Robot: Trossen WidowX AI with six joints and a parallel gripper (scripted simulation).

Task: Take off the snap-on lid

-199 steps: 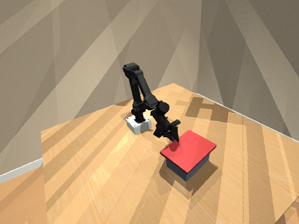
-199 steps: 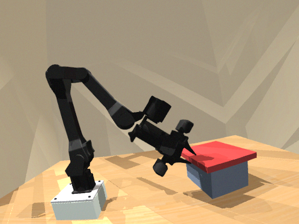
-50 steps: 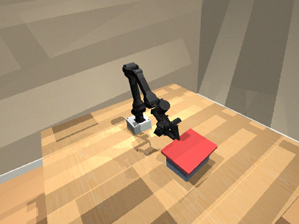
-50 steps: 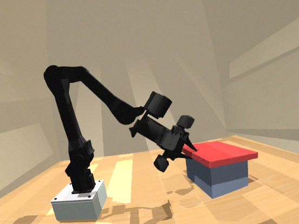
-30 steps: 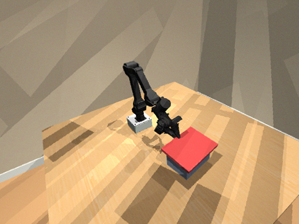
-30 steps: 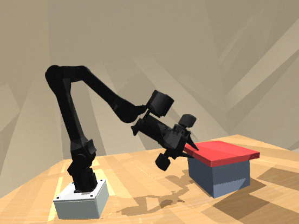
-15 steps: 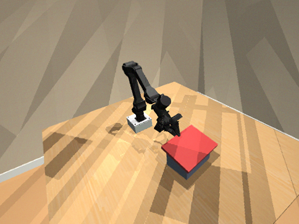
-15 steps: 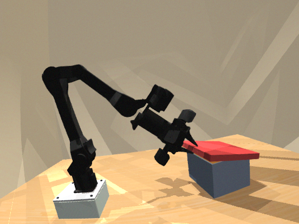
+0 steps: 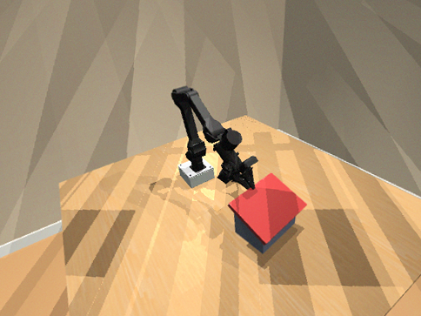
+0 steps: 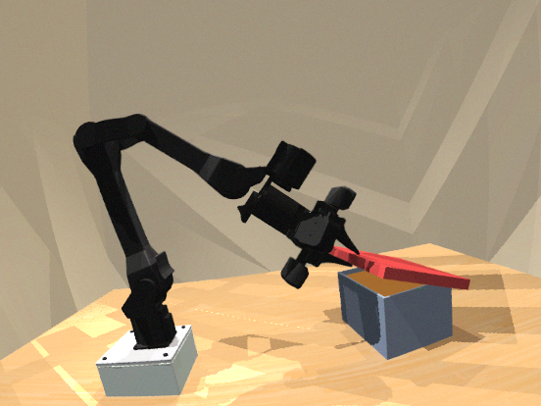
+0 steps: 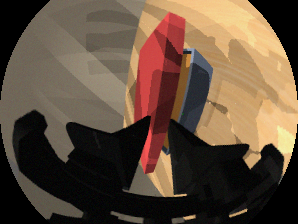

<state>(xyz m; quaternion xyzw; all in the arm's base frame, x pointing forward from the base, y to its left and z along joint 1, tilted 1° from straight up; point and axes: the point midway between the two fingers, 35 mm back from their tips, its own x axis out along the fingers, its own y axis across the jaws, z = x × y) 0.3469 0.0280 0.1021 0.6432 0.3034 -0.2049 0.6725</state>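
My gripper tip is 70 mm short of the red lid, 20 mm above it and 10 mm to the right of it. Round my gripper tip: storage box (100 mm below, 60 mm ahead, 10 mm to the left).
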